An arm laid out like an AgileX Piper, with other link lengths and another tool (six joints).
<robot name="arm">
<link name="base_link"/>
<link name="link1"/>
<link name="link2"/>
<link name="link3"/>
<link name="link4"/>
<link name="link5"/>
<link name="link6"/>
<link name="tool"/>
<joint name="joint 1" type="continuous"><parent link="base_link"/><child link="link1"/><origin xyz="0 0 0.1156" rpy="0 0 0"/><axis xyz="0 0 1"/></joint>
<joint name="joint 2" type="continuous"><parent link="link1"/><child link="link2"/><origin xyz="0 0 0" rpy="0 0 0"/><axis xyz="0 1 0"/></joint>
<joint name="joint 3" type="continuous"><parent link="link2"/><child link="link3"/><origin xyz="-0.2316 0 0.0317" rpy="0 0 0"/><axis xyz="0 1 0"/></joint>
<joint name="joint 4" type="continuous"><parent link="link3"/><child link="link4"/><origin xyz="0.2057 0 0.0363" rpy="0 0 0"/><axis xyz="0.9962 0 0.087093"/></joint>
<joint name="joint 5" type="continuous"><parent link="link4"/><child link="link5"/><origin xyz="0 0 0" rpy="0 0 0"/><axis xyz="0 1 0"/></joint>
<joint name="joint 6" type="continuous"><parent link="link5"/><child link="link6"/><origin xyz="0.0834 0 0.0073" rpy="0 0 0"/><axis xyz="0.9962 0 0.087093"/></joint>
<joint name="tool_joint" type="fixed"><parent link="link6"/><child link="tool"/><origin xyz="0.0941 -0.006 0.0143" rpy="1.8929 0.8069 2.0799"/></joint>
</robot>
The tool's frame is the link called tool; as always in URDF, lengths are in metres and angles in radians. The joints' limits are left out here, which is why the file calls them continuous.
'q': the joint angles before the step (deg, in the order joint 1, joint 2, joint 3, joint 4, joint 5, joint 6). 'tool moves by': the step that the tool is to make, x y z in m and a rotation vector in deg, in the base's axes. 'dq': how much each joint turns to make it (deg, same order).
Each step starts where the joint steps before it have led.
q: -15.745 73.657 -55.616 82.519 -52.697 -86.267
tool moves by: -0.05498 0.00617 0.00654 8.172 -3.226 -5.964
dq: -0.095 -10.391 0.001 16.104 -4.733 -11.498
